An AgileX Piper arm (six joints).
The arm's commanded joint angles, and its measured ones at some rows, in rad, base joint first. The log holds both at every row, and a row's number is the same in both.
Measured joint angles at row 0:
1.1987, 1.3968, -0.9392, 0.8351, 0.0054, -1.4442
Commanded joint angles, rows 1 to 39:
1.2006, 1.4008, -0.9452, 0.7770, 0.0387, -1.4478
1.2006, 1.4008, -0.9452, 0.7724, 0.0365, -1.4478
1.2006, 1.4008, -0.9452, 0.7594, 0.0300, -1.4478
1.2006, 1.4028, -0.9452, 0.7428, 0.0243, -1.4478
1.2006, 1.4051, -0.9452, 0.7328, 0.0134, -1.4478
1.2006, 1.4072, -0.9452, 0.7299, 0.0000, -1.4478
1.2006, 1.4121, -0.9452, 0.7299, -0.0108, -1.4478
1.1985, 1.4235, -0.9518, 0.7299, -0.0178, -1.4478
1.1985, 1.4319, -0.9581, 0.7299, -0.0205, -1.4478
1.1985, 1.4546, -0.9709, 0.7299, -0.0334, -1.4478
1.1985, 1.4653, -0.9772, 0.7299, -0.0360, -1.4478
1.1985, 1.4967, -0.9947, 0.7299, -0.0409, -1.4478
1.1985, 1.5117, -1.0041, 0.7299, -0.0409, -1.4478
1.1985, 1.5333, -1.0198, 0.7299, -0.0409, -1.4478
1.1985, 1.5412, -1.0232, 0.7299, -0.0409, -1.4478
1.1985, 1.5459, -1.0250, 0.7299, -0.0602, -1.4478
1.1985, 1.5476, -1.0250, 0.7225, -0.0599, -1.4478
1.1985, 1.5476, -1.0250, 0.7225, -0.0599, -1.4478
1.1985, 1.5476, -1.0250, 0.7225, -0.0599, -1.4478
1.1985, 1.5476, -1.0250, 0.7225, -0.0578, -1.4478
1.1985, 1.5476, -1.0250, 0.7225, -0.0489, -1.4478
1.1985, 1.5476, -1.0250, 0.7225, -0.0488, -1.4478
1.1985, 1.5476, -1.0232, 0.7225, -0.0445, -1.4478
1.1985, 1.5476, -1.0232, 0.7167, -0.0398, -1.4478
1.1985, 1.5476, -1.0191, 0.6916, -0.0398, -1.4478
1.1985, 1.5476, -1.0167, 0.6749, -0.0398, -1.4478
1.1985, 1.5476, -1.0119, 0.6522, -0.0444, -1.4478
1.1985, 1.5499, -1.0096, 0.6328, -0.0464, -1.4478
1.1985, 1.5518, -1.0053, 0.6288, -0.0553, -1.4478
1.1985, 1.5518, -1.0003, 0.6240, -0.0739, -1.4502
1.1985, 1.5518, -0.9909, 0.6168, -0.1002, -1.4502
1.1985, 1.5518, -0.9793, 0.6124, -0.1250, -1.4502
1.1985, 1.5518, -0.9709, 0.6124, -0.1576, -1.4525
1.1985, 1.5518, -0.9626, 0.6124, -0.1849, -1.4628
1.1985, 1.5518, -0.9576, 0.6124, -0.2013, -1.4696
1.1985, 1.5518, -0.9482, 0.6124, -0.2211, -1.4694
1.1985, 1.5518, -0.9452, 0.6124, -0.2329, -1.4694
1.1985, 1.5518, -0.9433, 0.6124, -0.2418, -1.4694
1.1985, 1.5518, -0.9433, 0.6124, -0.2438, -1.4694
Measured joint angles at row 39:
1.2028, 1.5555, -0.9508, 0.6123, -0.1744, -1.4631
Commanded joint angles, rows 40 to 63:
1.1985, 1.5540, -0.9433, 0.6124, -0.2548, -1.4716
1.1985, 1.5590, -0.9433, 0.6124, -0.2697, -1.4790
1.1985, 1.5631, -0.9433, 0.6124, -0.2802, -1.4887
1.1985, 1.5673, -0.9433, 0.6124, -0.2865, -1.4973
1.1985, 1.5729, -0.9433, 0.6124, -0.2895, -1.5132
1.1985, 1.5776, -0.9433, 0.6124, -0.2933, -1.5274
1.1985, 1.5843, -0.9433, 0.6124, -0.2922, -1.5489
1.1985, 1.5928, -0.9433, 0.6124, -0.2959, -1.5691
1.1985, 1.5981, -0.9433, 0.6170, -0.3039, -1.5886
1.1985, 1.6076, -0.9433, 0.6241, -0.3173, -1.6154
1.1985, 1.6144, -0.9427, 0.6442, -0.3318, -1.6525
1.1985, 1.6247, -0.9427, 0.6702, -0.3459, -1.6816
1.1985, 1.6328, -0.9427, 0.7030, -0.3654, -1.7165
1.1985, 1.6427, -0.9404, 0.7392, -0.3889, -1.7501
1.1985, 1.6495, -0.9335, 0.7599, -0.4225, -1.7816
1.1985, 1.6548, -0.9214, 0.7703, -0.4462, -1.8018
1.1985, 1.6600, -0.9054, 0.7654, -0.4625, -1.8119
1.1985, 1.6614, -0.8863, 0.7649, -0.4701, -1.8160
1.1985, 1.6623, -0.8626, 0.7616, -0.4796, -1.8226
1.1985, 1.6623, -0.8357, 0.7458, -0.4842, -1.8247
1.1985, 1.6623, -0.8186, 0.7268, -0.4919, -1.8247
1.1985, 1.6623, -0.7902, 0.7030, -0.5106, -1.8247
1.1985, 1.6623, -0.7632, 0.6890, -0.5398, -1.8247
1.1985, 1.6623, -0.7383, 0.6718, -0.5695, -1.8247
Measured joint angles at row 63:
1.2028, 1.6645, -0.8193, 0.7276, -0.4748, -1.8132
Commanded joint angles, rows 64 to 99:
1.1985, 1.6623, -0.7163, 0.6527, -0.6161, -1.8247
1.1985, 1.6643, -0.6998, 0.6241, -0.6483, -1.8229
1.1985, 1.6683, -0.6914, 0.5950, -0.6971, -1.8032
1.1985, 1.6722, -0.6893, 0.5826, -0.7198, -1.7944
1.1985, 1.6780, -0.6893, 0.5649, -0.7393, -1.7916
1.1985, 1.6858, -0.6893, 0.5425, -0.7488, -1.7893
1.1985, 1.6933, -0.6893, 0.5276, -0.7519, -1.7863
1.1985, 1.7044, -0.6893, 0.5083, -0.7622, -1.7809
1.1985, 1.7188, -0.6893, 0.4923, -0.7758, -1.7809
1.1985, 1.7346, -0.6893, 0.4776, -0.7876, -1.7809
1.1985, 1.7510, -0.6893, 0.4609, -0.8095, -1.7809
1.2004, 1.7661, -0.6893, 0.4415, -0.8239, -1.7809
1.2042, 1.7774, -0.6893, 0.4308, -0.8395, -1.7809
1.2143, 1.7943, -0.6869, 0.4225, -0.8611, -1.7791
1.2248, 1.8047, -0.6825, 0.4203, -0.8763, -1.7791
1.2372, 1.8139, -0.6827, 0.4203, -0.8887, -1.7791
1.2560, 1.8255, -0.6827, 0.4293, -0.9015, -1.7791
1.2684, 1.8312, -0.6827, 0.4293, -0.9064, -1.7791
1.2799, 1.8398, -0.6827, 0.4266, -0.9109, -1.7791
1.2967, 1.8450, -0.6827, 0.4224, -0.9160, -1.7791
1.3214, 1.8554, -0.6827, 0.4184, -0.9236, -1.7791
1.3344, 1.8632, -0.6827, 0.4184, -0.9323, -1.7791
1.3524, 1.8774, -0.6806, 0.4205, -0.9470, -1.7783
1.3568, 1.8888, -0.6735, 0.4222, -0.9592, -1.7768
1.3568, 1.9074, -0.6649, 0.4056, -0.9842, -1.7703
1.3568, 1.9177, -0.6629, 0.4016, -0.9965, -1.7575
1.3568, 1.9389, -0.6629, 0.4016, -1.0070, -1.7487
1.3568, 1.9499, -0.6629, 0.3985, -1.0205, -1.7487
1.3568, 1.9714, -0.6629, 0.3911, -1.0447, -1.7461
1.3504, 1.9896, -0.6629, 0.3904, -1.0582, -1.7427
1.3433, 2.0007, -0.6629, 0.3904, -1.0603, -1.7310
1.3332, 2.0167, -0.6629, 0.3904, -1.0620, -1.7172
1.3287, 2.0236, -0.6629, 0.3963, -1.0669, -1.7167
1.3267, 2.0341, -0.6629, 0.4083, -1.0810, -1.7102
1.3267, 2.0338, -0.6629, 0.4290, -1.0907, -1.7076
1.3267, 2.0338, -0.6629, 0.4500, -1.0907, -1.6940
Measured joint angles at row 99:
1.3381, 2.0237, -0.6679, 0.3899, -1.0797, -1.7211
